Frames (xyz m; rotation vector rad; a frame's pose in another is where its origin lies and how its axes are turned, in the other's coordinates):
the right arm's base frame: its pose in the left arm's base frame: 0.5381 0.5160 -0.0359 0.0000 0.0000 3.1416
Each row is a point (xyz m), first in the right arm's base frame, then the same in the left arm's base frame.
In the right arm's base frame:
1: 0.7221 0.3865 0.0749
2: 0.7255 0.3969 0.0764
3: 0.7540 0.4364 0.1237
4: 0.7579 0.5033 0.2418
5: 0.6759 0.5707 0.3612
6: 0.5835 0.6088 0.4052
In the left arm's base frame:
1: -0.1840 0.1295 0.0390
2: -0.1874 0.1191 0.0405
3: -0.2159 0.0796 0.0878
4: -0.2198 0.0127 0.2059
5: -0.1378 -0.0547 0.3253
6: -0.0454 -0.0928 0.3693

